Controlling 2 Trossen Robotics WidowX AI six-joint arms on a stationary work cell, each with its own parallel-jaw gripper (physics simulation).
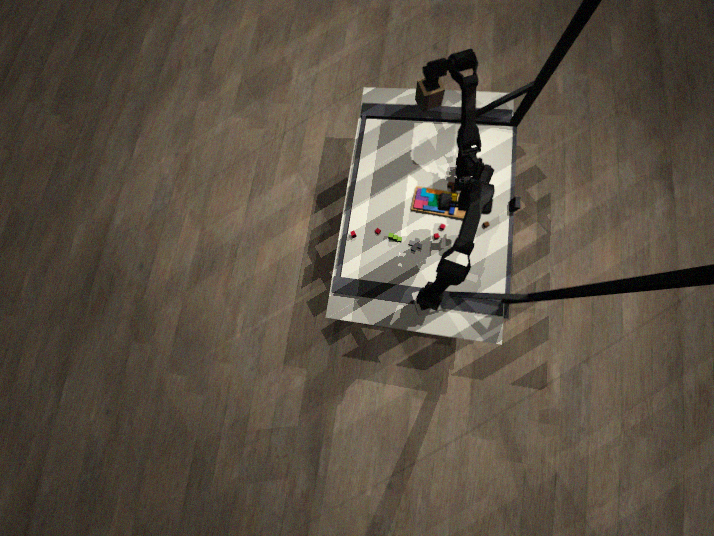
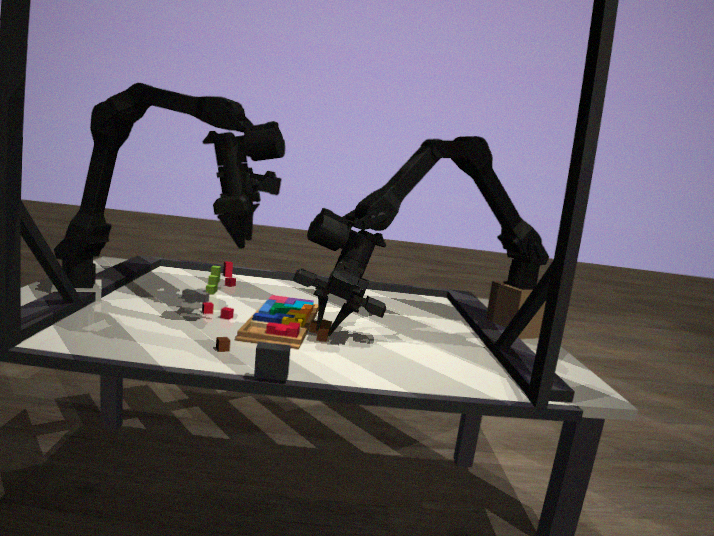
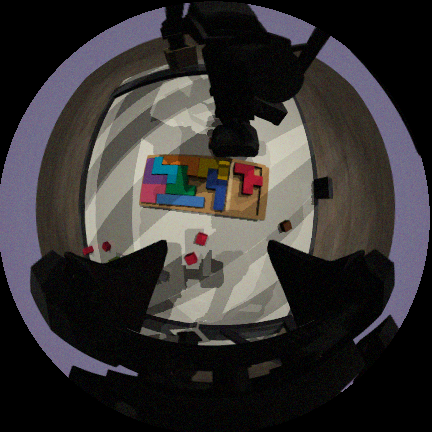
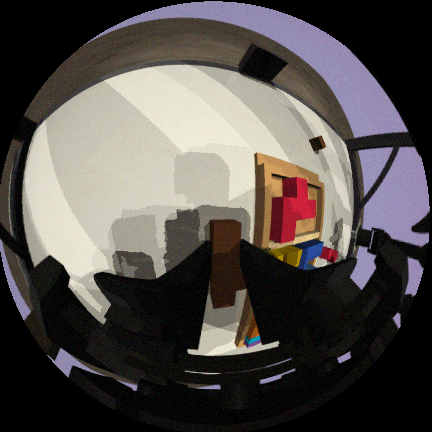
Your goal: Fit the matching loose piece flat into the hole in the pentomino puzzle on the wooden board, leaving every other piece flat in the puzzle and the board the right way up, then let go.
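Seen in the pictures: left gripper, fingertip midpoint: (image 1: 458, 207) (image 2: 245, 244) (image 3: 218, 245); right gripper, fingertip midpoint: (image 2: 322, 333) (image 4: 224, 244); left arm's base at its link origin: (image 1: 426, 301) (image 2: 77, 284) (image 3: 189, 336) (image 4: 357, 235); right arm's base at its link origin: (image 1: 431, 84) (image 2: 521, 286) (image 3: 177, 46).
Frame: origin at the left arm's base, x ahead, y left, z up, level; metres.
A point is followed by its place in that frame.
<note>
The wooden board (image 2: 247, 339) @(x 0.301, y -0.329, z -0.018 m) (image 3: 265, 190) @(x 0.338, y -0.346, z -0.018 m) (image 4: 260, 200) @(x 0.407, y -0.338, z -0.014 m) lies on the table with coloured pieces in its larger section. A bare wood hole (image 3: 203, 188) @(x 0.390, y -0.222, z -0.018 m) shows between the green piece (image 3: 183, 185) @(x 0.408, y -0.188, z 0.001 m) and the dark blue piece (image 3: 219, 196) @(x 0.360, y -0.245, z 0.001 m). A red piece (image 2: 282, 329) @(x 0.365, y -0.335, z 0.001 m) (image 3: 248, 179) @(x 0.371, y -0.312, z 0.001 m) (image 4: 295, 205) @(x 0.382, y -0.320, z 0.001 m) lies in the board's smaller section. My right gripper (image 2: 326, 330) @(x 0.453, y -0.323, z -0.013 m) (image 4: 224, 244) @(x 0.453, y -0.323, z -0.013 m) is low beside the board, shut on a brown piece (image 2: 322, 334) @(x 0.445, y -0.341, z -0.009 m) (image 4: 223, 270) @(x 0.465, y -0.310, z -0.003 m), a bar with a side nub. My left gripper (image 2: 245, 245) @(x 0.313, y -0.219, z 0.140 m) (image 3: 218, 245) @(x 0.313, y -0.219, z 0.140 m) is open and empty, high above the table.
Red cubes (image 2: 226, 312) @(x 0.292, y -0.188, z -0.009 m) (image 3: 201, 238) @(x 0.297, y -0.181, z -0.004 m) (image 1: 377, 230), a lime piece (image 1: 395, 237) @(x 0.306, y 0.041, z 0.016 m) (image 2: 213, 279) @(x 0.307, y 0.031, z 0.010 m) and a grey piece (image 1: 415, 246) @(x 0.244, y -0.033, z -0.003 m) lie on the table. A brown cube (image 2: 222, 344) @(x 0.244, y -0.373, z -0.010 m) (image 3: 285, 226) @(x 0.249, y -0.358, z -0.004 m) lies near a black block (image 2: 272, 362) @(x 0.288, y -0.516, z 0.010 m) (image 3: 323, 188) @(x 0.293, y -0.493, z 0.019 m) at the table's edge.
</note>
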